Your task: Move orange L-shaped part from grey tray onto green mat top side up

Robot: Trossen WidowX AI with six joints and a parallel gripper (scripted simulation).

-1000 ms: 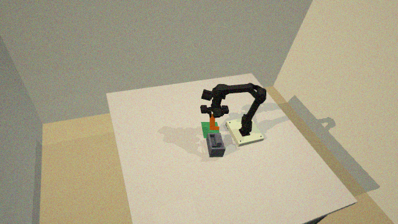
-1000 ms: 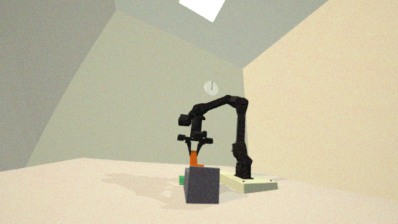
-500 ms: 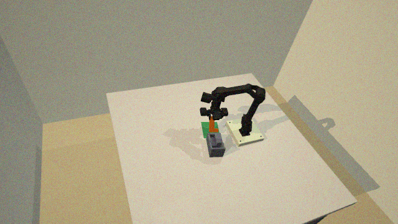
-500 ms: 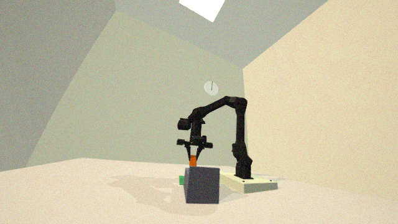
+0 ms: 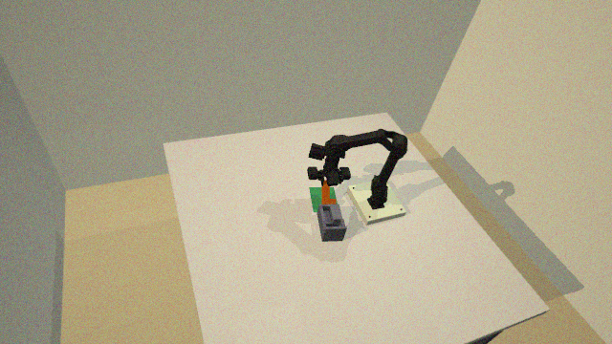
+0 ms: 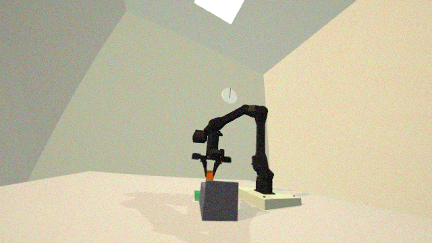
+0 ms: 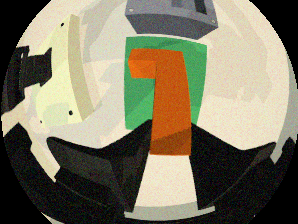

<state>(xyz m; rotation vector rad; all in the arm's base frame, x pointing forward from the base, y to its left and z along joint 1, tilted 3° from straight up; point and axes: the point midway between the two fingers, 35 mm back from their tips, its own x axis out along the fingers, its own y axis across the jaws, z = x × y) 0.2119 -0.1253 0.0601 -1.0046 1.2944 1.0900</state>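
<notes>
Now: the orange L-shaped part 1 cm behind my gripper tip, 4 cm to the left of it and 3 cm below it. The rest, counted from my gripper tip: green mat 2 cm to the left, 9 cm below.
</notes>
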